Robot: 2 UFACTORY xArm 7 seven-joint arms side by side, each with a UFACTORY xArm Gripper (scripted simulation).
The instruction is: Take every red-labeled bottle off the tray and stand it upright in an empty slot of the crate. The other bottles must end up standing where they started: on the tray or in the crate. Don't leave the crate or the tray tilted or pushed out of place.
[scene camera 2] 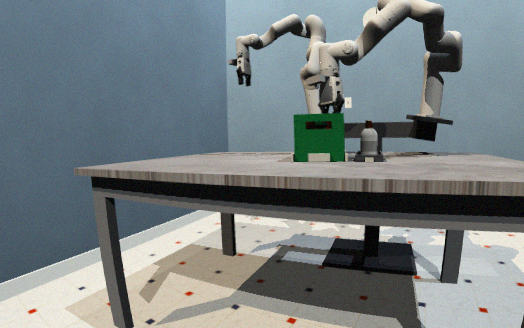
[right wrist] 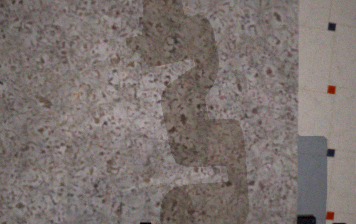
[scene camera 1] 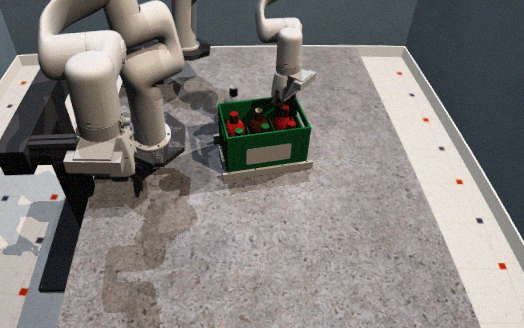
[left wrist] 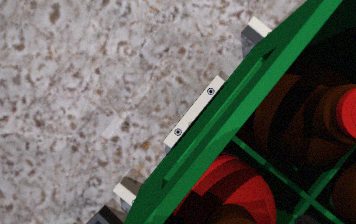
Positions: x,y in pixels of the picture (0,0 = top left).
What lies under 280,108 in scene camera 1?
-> My left gripper.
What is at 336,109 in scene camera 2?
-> My left gripper.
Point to a green crate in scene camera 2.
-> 306,141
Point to a green crate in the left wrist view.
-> At 214,129
